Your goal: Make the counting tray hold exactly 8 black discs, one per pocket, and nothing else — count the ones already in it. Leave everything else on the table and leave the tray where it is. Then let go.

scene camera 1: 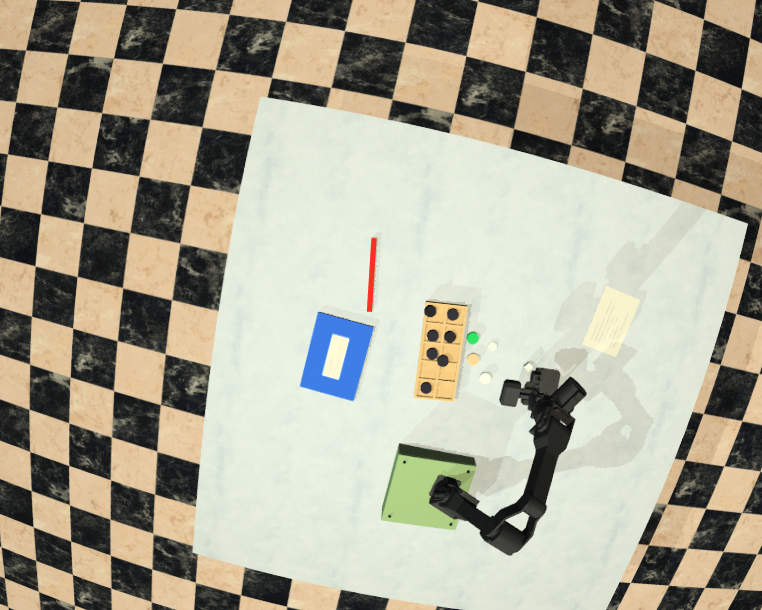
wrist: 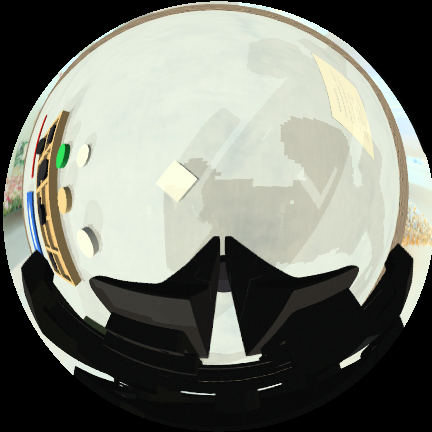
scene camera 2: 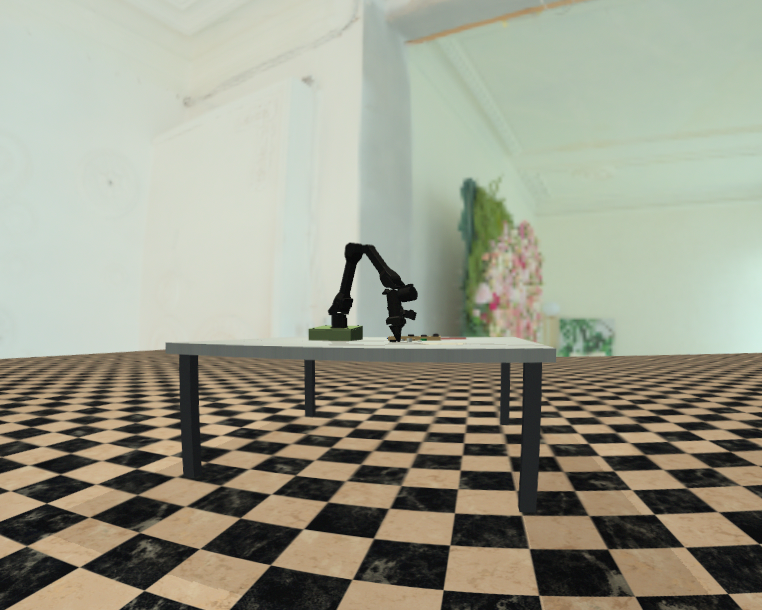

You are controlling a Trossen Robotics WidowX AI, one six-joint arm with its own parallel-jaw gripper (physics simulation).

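Note:
The tan counting tray (scene camera 1: pixel 446 389) (wrist: pixel 70 270) holds several black discs; bare pockets show at its lower end in scene camera 1. One disc (scene camera 1: pixel 442 360) in the tray sits close to a divider. Another black disc (wrist: pixel 223 283) lies flat on the table, partly hidden behind my fingers in the wrist view. My gripper (scene camera 2: pixel 395 339) (wrist: pixel 221 241) is shut, its tips almost together over that loose disc, low above the table. The disc is wider than the gap between the fingers. In scene camera 1 the arm hides the loose disc.
Beside the tray lie a green disc (scene camera 1: pixel 472 337) (wrist: pixel 62 156), a tan disc (scene camera 1: pixel 473 358) (wrist: pixel 65 199) and white discs (scene camera 1: pixel 485 377) (wrist: pixel 88 242). A cream block (scene camera 1: pixel 528 366) (wrist: pixel 177 181) is nearer the gripper. A blue box (scene camera 1: pixel 311 368), red bar (scene camera 1: pixel 371 273) and paper (scene camera 1: pixel 611 321) lie farther off.

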